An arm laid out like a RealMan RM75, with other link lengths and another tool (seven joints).
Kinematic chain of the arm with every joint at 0, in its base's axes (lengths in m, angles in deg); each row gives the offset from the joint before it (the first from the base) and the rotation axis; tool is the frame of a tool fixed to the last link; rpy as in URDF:
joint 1: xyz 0 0 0.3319 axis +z
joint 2: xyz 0 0 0 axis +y
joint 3: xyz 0 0 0.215 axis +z
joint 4: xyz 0 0 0 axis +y
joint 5: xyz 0 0 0.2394 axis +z
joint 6: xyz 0 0 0 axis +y
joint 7: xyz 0 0 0.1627 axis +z
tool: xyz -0.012 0.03 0.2 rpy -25.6 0 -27.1
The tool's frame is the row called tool.
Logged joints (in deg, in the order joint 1, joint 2, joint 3, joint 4, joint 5, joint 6, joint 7), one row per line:
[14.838 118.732 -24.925 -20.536 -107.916 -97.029 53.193]
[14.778 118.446 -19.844 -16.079 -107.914 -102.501 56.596]
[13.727 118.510 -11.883 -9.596 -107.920 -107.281 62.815]
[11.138 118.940 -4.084 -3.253 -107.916 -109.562 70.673]
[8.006 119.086 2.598 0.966 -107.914 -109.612 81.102]
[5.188 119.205 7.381 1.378 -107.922 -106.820 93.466]
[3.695 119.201 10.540 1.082 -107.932 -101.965 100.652]
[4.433 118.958 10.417 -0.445 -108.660 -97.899 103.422]
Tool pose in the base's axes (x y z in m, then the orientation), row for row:
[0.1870 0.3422 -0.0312 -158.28 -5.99 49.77]
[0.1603 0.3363 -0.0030 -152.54 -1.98 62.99]
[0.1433 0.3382 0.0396 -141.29 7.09 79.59]
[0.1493 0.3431 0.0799 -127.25 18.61 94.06]
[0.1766 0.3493 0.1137 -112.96 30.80 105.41]
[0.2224 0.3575 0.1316 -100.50 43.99 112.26]
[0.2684 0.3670 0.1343 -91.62 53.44 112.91]
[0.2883 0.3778 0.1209 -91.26 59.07 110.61]
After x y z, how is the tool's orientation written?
As a rotation vector, in degrees.
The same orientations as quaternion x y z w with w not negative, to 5 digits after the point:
[-0.94625 -0.03581 0.29754 0.12162]
[-0.91637 -0.01189 0.37841 0.13013]
[-0.86010 0.04316 0.48450 0.15368]
[-0.78570 0.11491 0.58077 0.17940]
[-0.70329 0.19176 0.65628 0.19472]
[-0.62738 0.27461 0.70079 0.19968]
[-0.57731 0.33673 0.71146 0.21716]
[-0.57459 0.37192 0.69642 0.21569]

